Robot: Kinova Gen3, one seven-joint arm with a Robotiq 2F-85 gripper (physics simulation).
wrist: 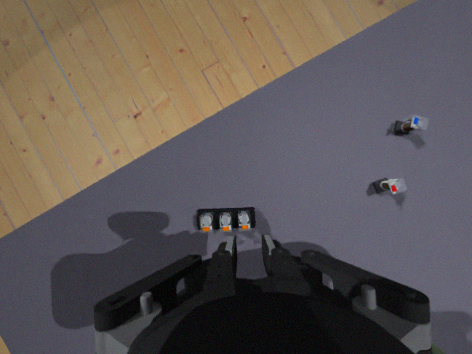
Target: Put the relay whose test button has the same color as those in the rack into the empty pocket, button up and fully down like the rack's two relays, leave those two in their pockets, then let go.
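Places are measured from the arm's base along level axes (x ahead, y left, z up), in metres.
Where they show: gripper, fingertip midpoint: [249,246].
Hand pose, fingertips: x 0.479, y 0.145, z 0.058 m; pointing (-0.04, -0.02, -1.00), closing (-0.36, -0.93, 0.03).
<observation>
After its pixels a point has its place.
A black rack [227,209] @(x 0.493, y 0.170, z -0.113 m) lies below the middle of the wrist view. Three clear relays with orange buttons stand in it side by side: a left one [206,220] @(x 0.496, y 0.205, z -0.080 m), a middle one [225,220] @(x 0.483, y 0.177, z -0.079 m) and a right one [244,219] @(x 0.471, y 0.147, z -0.079 m). All three have the button up and look about equally deep; the exact depth cannot be told from here. No empty pocket shows. My gripper [249,246] @(x 0.479, y 0.145, z 0.058 m) is partly open and empty, high above the table, apart from the rack, its fingertips appearing just below the rack's right part.
A relay with a blue button [412,123] @(x 0.501, y -0.181, z -0.084 m) and a relay with a red button [391,186] @(x 0.419, y -0.102, z -0.083 m) are on the grey table top [310,130] @(x 0.564, y -0.036, z -0.127 m) at the right, apart from each other. A wooden plank floor [115,75] shows past the table's edge at the upper left.
</observation>
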